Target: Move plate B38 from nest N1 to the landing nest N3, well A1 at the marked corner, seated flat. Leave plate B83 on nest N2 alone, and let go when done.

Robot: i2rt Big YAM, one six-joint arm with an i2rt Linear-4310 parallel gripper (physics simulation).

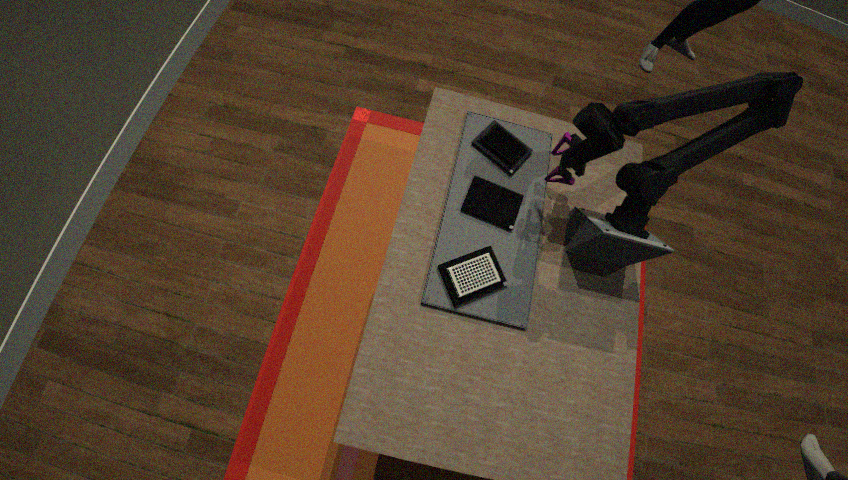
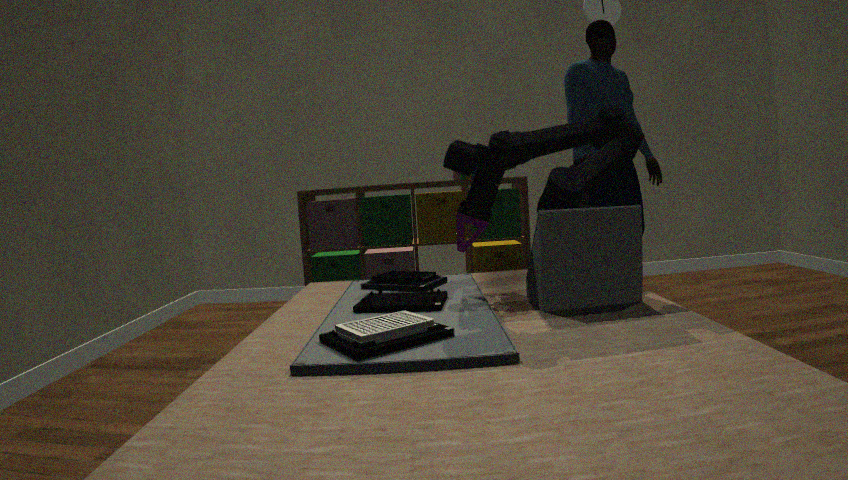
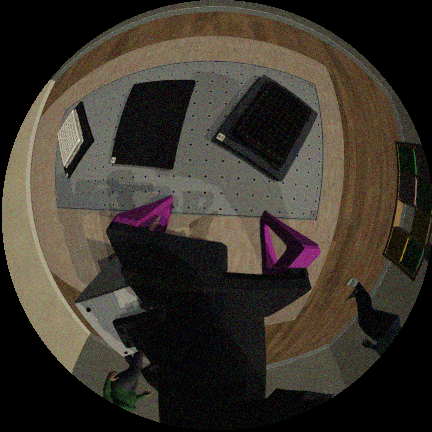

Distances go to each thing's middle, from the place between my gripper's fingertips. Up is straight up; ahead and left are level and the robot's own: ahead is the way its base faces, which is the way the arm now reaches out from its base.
My gripper is now 14 cm short of the black well plate (image 1: 500, 142), 7 cm to the left of it and 7 cm above it. The rest, counted from my hand: white well plate (image 1: 469, 276) (11 cm ahead, 36 cm to the left, 7 cm below).
